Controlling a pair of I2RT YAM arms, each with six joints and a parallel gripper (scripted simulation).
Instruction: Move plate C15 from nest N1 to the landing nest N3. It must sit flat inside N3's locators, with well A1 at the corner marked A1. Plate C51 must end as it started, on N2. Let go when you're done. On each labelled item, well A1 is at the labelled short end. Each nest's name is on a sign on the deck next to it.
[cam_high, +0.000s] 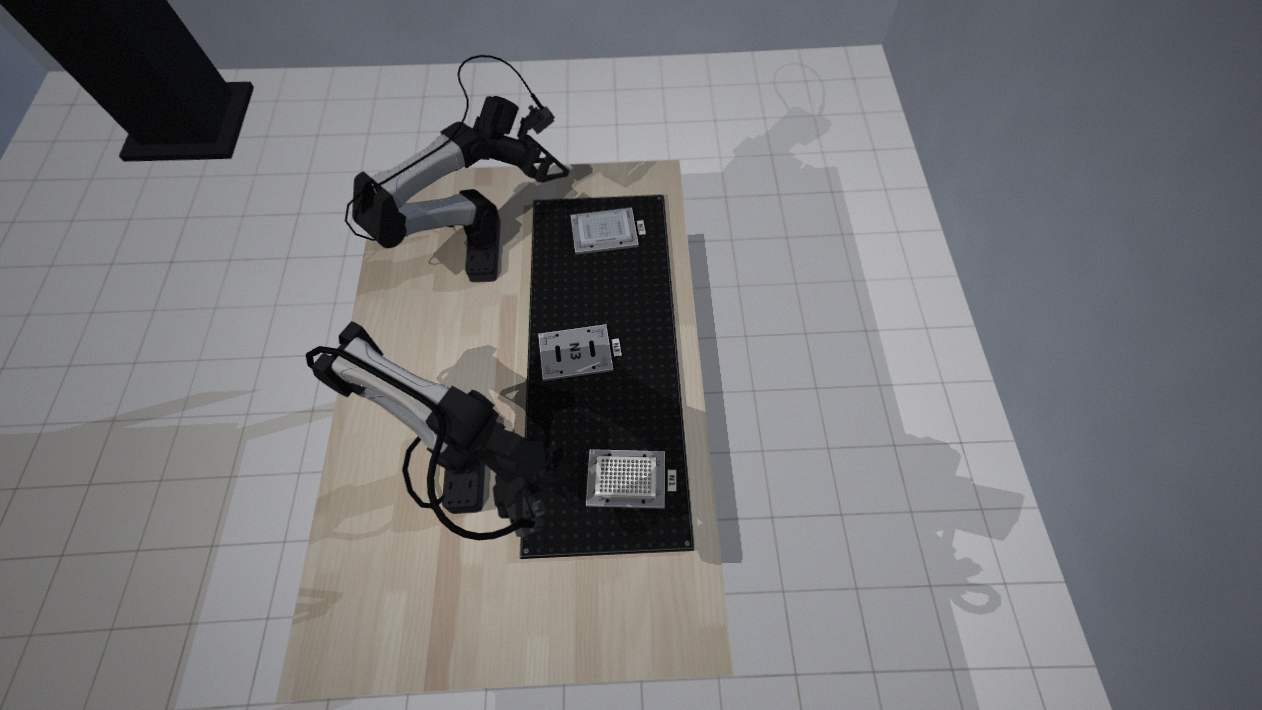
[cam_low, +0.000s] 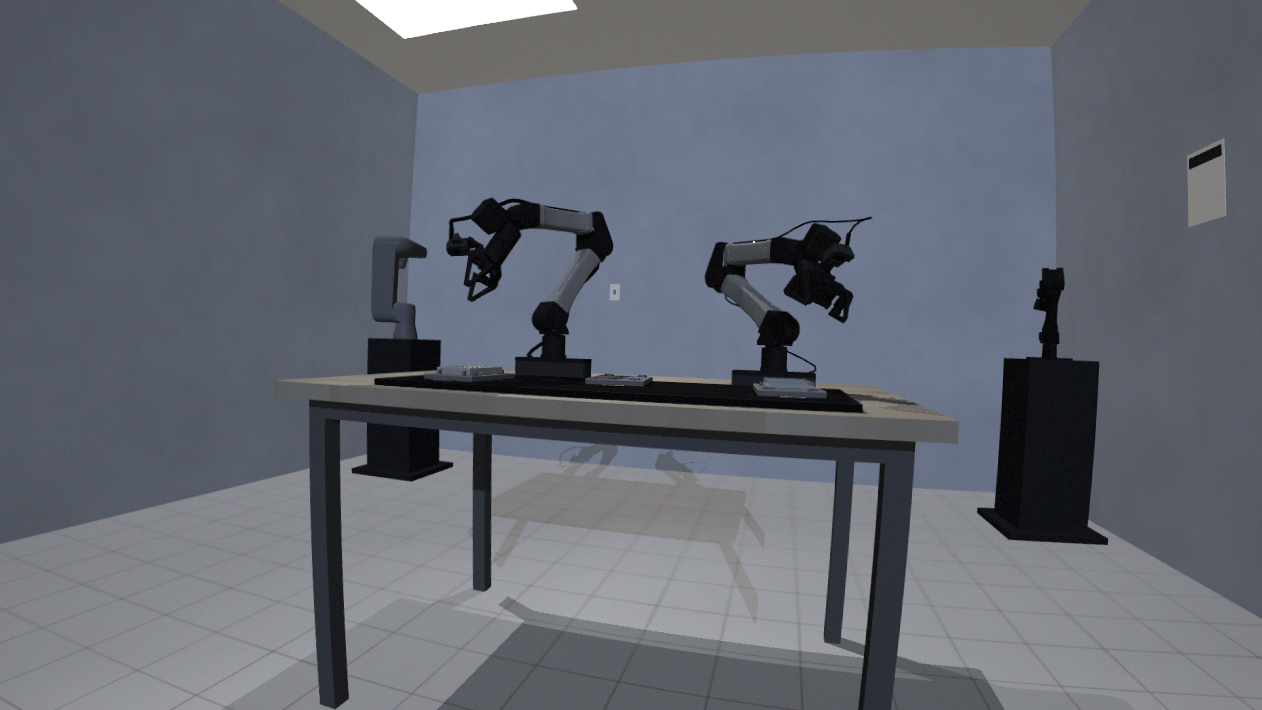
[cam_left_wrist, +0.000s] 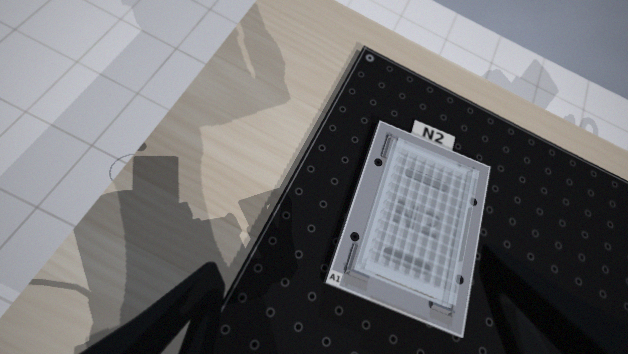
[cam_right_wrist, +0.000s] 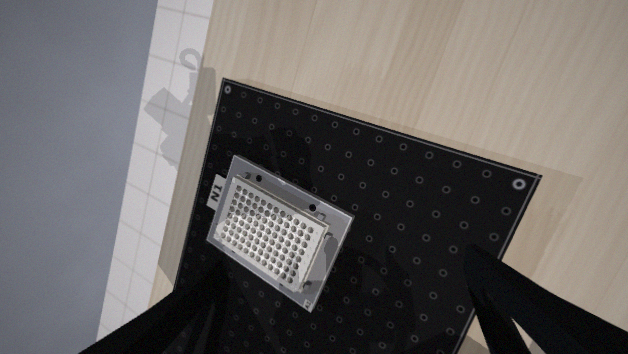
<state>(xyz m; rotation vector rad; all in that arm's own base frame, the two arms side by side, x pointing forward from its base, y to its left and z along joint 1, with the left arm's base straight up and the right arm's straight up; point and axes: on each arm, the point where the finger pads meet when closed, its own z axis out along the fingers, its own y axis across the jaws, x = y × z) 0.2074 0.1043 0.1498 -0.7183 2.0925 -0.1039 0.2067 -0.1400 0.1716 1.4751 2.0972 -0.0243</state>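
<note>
The nest N3 is 30 mm ahead of my right hand, 400 mm to the left of it and 200 mm below it.
</note>
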